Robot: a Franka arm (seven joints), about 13 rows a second.
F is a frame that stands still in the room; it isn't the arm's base.
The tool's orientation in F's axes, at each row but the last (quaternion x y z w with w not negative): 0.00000, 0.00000, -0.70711, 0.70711; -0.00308, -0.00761, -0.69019, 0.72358; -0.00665, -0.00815, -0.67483, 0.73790; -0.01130, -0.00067, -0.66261, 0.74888; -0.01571, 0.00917, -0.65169, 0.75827; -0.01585, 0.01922, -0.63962, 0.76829; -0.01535, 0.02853, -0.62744, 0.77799; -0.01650, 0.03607, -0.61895, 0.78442; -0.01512, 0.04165, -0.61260, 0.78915; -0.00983, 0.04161, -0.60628, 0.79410; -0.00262, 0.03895, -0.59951, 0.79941; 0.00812, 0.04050, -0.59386, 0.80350
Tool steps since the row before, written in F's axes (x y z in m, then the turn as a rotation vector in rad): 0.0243, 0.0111, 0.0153, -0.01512, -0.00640, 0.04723; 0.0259, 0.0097, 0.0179, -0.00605, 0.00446, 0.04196; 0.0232, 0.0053, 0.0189, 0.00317, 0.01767, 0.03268; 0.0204, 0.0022, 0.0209, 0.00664, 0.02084, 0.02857; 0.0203, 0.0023, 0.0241, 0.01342, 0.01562, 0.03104; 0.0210, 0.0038, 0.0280, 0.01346, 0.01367, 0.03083; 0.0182, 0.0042, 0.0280, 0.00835, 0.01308, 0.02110; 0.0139, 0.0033, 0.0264, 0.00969, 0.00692, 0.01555; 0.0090, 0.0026, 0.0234, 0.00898, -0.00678, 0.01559; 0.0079, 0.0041, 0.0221, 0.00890, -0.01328, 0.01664; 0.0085, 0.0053, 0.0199, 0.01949, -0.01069, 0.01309; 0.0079, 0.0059, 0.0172, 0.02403, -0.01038, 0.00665
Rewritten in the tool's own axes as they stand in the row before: -0.0111, 0.0243, 0.0153, 0.00640, -0.01512, 0.04723; -0.0082, 0.0264, 0.0179, -0.00410, -0.00558, 0.04206; -0.0028, 0.0236, 0.0189, -0.01663, 0.00477, 0.03303; 0.0006, 0.0202, 0.0212, -0.01942, 0.00867, 0.02903; 0.0009, 0.0195, 0.0248, -0.01322, 0.01449, 0.03167; -0.0002, 0.0199, 0.0290, -0.01129, 0.01419, 0.03146; -0.0010, 0.0170, 0.0290, -0.01155, 0.00966, 0.02143; -0.0009, 0.0124, 0.0273, -0.00505, 0.00992, 0.01612; -0.0014, 0.0076, 0.0240, 0.00804, 0.00582, 0.01647; -0.0031, 0.0072, 0.0225, 0.01422, 0.00395, 0.01774; -0.0039, 0.0086, 0.0202, 0.01490, 0.01501, 0.01478; -0.0046, 0.0087, 0.0172, 0.01640, 0.01966, 0.00859
